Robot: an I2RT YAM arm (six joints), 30 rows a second.
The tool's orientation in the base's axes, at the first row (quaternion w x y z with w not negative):
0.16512, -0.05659, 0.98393, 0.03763
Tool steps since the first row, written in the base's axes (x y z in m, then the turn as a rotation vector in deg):
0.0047, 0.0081, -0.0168, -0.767, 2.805, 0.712
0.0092, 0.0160, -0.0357, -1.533, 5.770, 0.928
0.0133, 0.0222, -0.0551, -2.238, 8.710, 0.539
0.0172, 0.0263, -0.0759, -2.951, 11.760, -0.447
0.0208, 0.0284, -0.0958, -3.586, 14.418, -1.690
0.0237, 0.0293, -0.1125, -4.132, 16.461, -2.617
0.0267, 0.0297, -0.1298, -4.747, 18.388, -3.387
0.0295, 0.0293, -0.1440, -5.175, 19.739, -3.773
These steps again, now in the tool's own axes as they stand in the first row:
0.0003, 0.0065, 0.0181, 0.208, 2.913, -0.657
0.0015, 0.0127, 0.0381, 0.563, 5.958, -0.831
0.0035, 0.0173, 0.0583, 1.062, 8.936, -0.418
0.0062, 0.0197, 0.0795, 1.755, 11.992, 0.566
0.0092, 0.0203, 0.0996, 2.497, 14.635, 1.780
0.0119, 0.0199, 0.1164, 3.113, 16.676, 2.668
0.0147, 0.0189, 0.1337, 3.754, 18.618, 3.376
0.0168, 0.0174, 0.1479, 4.149, 19.988, 3.728

